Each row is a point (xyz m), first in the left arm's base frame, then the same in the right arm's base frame.
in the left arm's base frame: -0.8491 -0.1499 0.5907
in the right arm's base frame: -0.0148 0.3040 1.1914
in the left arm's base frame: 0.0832 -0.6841 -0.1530
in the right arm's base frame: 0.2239 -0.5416 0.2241
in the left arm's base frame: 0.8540 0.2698 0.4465
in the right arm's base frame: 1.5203 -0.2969 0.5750
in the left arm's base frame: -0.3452 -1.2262 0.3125
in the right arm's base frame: -0.3187 -0.8101 0.7965
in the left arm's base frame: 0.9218 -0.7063 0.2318
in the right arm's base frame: 0.9512 -1.0931 0.3610
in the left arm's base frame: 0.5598 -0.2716 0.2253
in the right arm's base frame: 0.9233 -0.5351 0.4504
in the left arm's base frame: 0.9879 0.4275 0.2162
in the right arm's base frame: 1.6633 -0.2094 0.3148
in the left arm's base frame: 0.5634 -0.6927 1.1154
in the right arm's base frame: 0.8854 -1.0154 1.3092
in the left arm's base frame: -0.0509 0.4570 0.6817
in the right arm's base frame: 0.9818 0.3303 1.0502
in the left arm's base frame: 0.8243 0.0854 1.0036
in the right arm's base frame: 1.5181 -0.5153 1.1205
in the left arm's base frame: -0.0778 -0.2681 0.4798
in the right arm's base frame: 0.4892 -0.2109 0.8720
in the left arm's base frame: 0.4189 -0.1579 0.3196
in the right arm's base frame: 0.9024 -0.3778 0.5788
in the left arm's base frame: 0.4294 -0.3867 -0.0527
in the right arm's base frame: 0.6903 -0.5118 0.2209
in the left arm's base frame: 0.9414 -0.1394 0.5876
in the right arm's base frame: 1.3810 -0.6996 0.6909
